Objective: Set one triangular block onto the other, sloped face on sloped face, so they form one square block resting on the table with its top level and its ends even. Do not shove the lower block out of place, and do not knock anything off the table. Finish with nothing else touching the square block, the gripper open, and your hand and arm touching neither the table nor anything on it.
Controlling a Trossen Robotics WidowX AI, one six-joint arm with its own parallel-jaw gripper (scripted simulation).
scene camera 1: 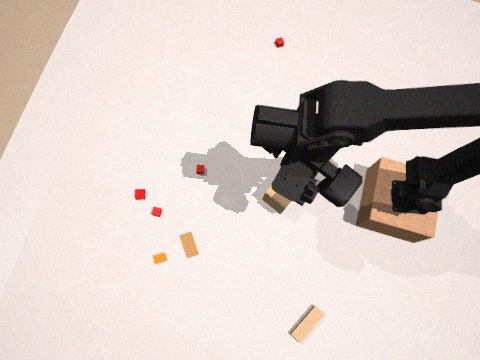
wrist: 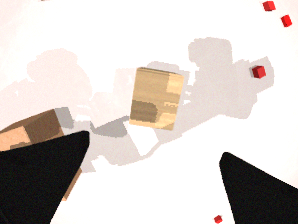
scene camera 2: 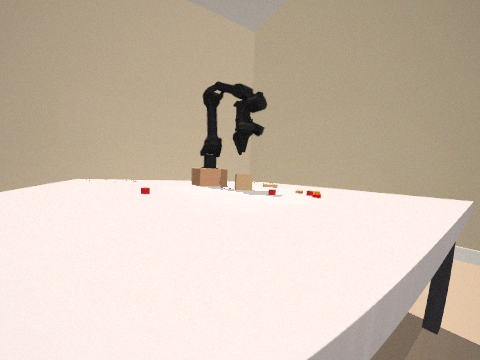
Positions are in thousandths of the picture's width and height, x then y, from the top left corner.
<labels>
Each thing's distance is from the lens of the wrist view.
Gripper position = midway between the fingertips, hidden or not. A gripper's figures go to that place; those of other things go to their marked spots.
gripper (wrist: 532,672): 10 cm
block (wrist: 522,458): 17 cm
</labels>
